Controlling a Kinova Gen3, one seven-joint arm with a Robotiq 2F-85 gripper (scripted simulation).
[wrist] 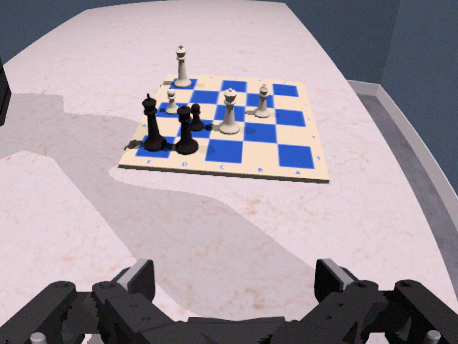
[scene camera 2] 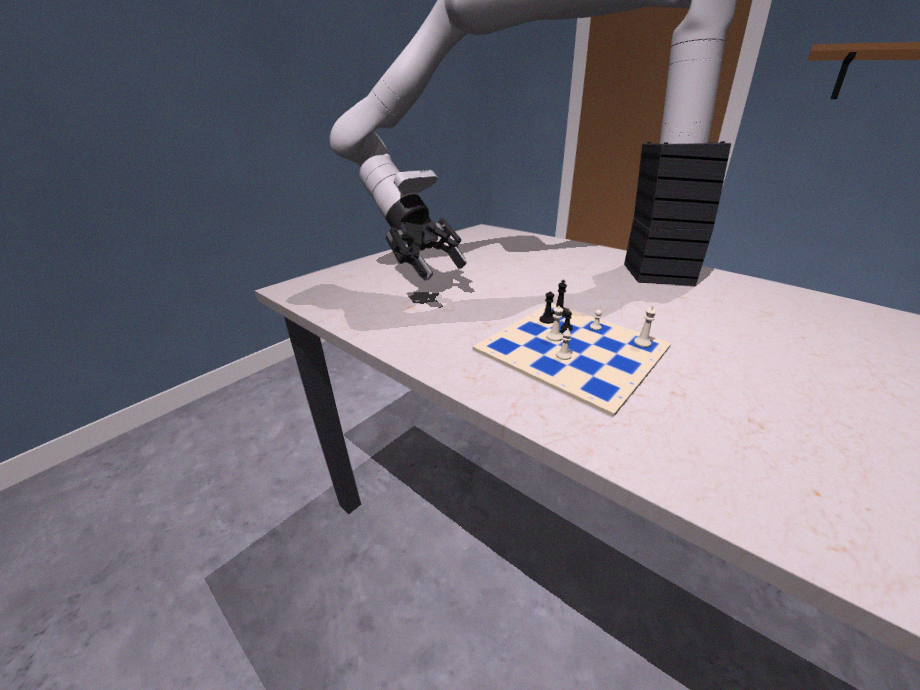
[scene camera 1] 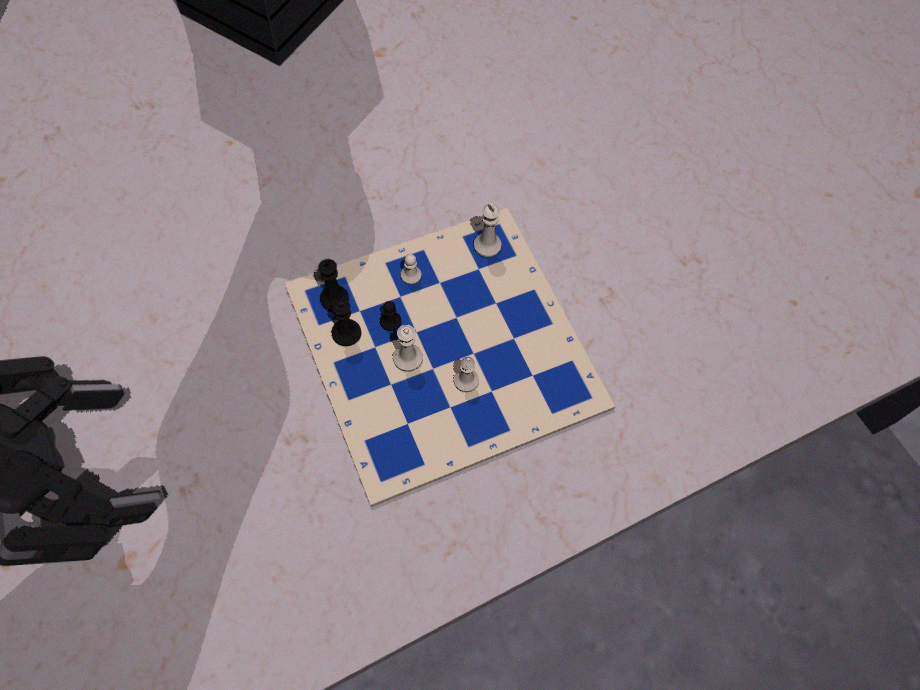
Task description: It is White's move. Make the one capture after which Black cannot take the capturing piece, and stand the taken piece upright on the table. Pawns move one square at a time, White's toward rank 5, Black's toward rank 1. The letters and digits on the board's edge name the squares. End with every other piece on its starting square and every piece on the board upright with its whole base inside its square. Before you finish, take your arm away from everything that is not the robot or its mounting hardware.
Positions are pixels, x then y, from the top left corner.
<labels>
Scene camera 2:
gripper: 447, 271
blue-and-cream chessboard: 606, 366
</labels>
